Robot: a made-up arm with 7 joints.
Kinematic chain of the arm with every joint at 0, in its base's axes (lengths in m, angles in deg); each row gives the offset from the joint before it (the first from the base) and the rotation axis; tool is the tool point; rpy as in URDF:
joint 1: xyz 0 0 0.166 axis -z
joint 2: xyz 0 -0.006 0.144 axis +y
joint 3: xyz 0 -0.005 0.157 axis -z
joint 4: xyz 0 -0.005 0.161 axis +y
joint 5: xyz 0 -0.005 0.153 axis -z
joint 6: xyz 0 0 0.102 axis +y
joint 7: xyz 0 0 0.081 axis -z
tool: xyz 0 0 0 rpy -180 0 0
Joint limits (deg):
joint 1: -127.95..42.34
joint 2: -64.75..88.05
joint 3: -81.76..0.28
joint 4: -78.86..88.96
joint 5: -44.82..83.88
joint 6: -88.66..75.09
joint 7: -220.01..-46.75
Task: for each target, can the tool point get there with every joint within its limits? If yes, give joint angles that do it. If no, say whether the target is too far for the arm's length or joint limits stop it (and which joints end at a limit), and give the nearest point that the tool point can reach.
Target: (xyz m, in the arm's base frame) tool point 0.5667 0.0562 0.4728
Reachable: yes | joints 11.85 58.31 -62.64 41.06 58.83 31.80 -145.52
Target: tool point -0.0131 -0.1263 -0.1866
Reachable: no: joint limits stop it (at a limit: joint 1, joint 2, joint 3, joint 4) | nearest point 0.1764 -0.2146 0.0106 | short by 0.287 m
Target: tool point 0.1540 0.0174 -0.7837
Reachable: no: too far | nearest point 0.3128 0.0353 -0.0133 | short by 0.787 m
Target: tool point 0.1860 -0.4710 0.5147
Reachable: yes | joints -88.79 -49.73 -61.93 -42.36 42.47 -70.36 -71.91
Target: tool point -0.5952 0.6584 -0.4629
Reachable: no: too far | nearest point -0.3283 0.3963 0.0493 | short by 0.634 m
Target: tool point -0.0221 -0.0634 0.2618
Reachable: no: joint limits stop it (at a limit: joint 2, joint 3, joint 4, joint 6) | nearest point -0.1235 -0.3544 0.1909 | short by 0.316 m
